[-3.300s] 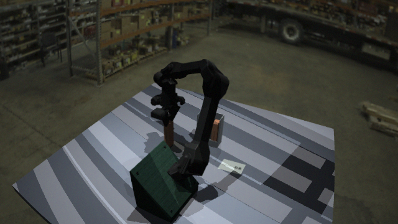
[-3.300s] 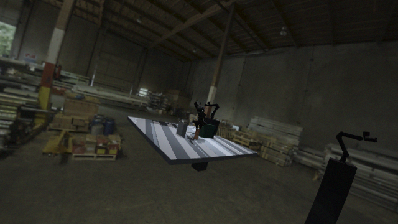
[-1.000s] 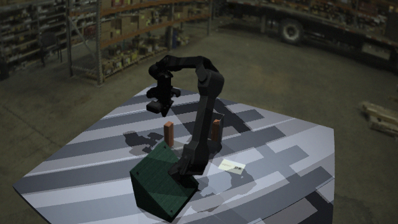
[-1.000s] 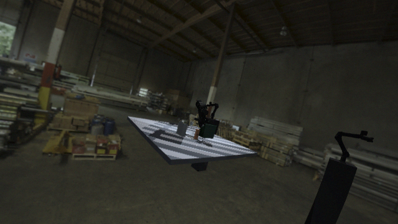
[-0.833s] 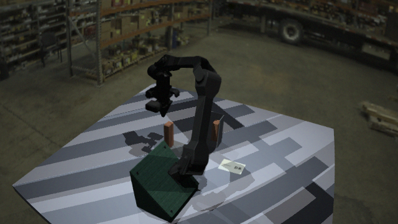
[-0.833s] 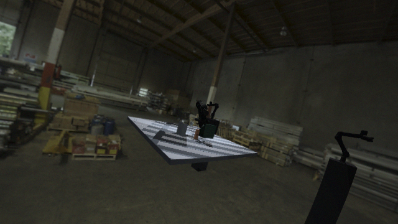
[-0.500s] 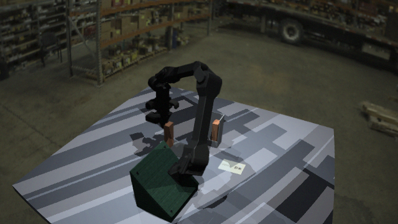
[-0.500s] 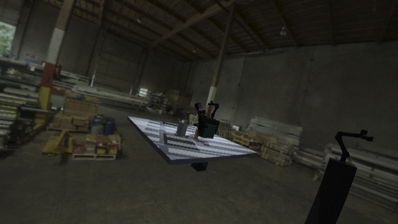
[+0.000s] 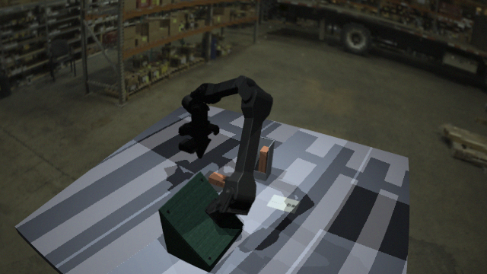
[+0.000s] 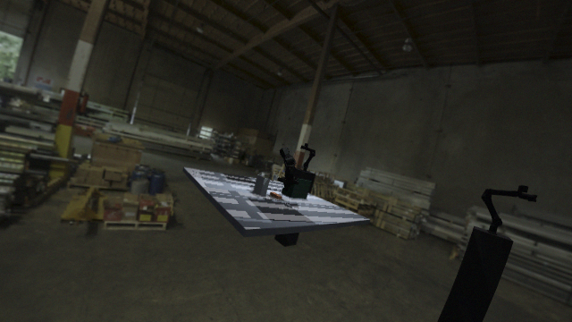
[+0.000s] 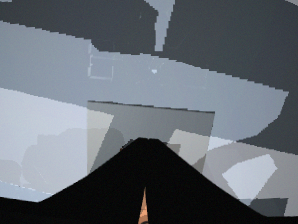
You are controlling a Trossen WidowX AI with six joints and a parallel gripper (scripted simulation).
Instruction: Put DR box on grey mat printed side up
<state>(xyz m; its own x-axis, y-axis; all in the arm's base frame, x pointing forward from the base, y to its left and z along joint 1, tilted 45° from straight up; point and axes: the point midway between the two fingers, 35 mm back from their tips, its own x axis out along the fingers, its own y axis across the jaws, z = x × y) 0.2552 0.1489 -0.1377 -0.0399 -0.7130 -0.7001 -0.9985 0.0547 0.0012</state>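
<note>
My gripper tip is 8 cm to the left of the grey mat and 8 cm above it. Also, from my gripper tip: white card (34 cm to the right, 8 cm below, 1 cm behind).
</note>
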